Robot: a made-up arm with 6 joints.
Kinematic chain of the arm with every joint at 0, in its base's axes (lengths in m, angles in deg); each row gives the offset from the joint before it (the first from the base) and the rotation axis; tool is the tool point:
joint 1: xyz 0 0 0.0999 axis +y
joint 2: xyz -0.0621 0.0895 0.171 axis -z
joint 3: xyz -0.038 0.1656 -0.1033 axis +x
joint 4: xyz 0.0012 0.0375 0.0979 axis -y
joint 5: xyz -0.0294 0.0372 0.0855 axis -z
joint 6: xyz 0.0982 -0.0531 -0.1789 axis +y
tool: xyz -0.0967 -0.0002 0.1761
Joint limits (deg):
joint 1: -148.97..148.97
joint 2: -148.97..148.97
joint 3: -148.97..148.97
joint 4: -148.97..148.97
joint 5: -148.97..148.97
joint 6: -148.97..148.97
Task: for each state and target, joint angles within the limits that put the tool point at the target. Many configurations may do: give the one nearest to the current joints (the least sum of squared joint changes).
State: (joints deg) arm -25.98 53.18 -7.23 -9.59 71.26 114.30
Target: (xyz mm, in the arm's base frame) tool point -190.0 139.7 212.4
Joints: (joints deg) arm -19.47 58.68 -14.56 -12.07 80.98 109.32
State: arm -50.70 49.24 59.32 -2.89 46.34 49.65
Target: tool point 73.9 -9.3 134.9
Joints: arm -40.17 64.93 80.06 -10.93 27.83 90.70
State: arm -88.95 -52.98 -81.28 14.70 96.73 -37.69
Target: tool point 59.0 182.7 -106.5
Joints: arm -72.81 -34.80 -93.14 30.34 101.53 -60.62
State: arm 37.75 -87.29 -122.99 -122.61 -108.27 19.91
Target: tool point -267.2 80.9 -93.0
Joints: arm 4.55 -113.15 -110.79 -111.63 -113.05 51.99
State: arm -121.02 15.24 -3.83 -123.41 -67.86 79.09
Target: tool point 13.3 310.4 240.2
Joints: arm -116.77 41.68 -26.45 -108.62 -42.39 59.63
